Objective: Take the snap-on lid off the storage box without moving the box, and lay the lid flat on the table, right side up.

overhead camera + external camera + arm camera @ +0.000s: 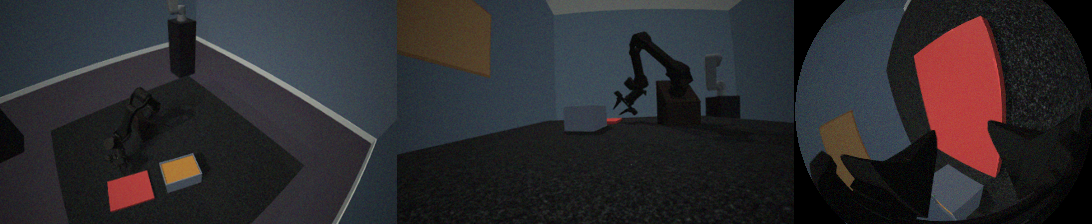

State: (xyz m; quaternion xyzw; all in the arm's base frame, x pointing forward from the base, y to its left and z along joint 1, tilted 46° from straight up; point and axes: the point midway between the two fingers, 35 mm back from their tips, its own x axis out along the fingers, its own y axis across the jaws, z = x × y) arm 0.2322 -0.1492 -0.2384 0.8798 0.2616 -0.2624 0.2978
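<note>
My gripper tip is 70 mm short of the red lid, 40 mm above it and 20 mm to the left of it. Also, from my gripper tip: storage box: 260 mm to the left, 160 mm ahead, 10 mm below.
</note>
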